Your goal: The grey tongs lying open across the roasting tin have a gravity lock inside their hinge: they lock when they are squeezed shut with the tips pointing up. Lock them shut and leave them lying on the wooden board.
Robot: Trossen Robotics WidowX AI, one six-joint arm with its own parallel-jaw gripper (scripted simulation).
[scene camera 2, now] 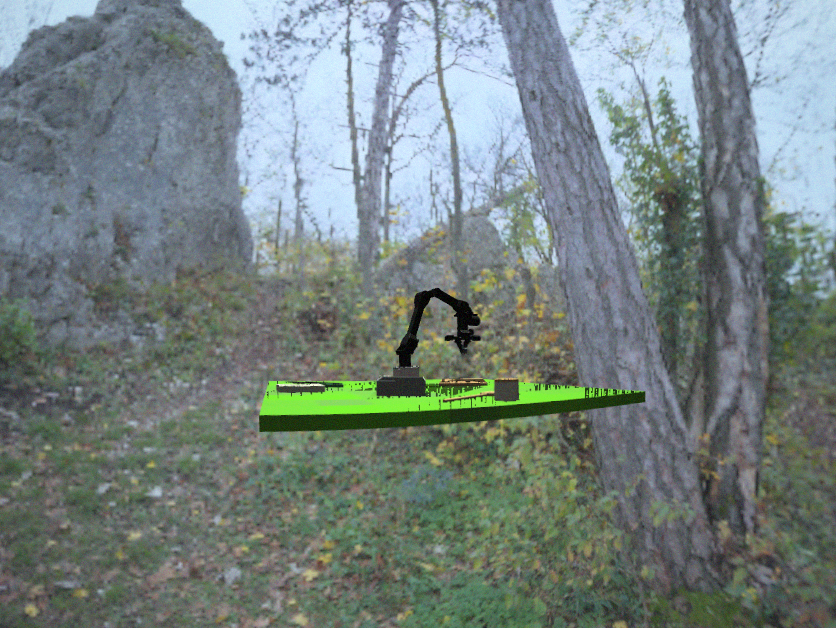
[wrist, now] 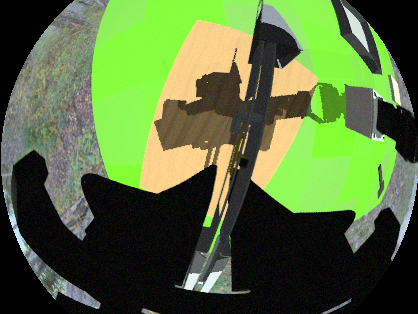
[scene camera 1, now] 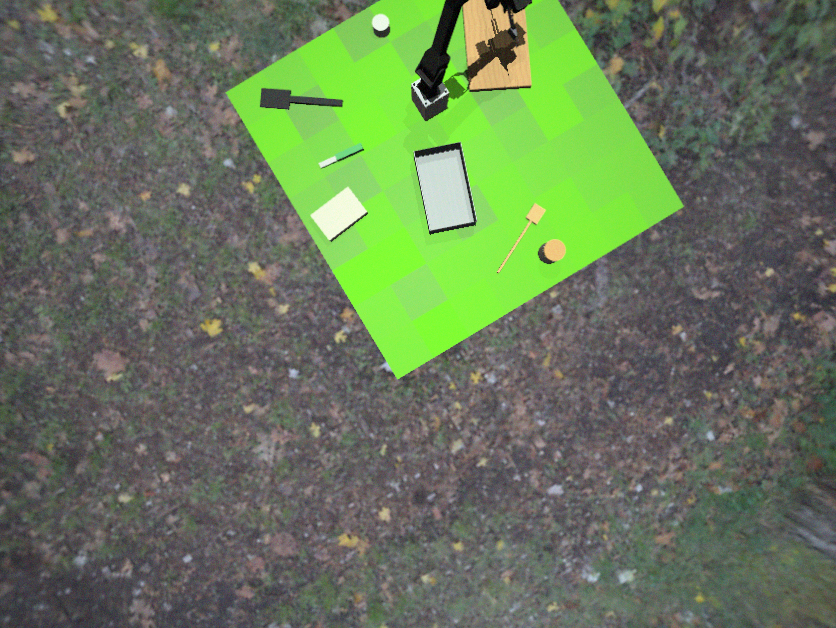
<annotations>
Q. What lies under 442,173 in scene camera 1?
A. A roasting tin.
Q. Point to a black spatula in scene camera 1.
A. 270,98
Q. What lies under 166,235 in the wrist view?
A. My gripper.
</annotations>
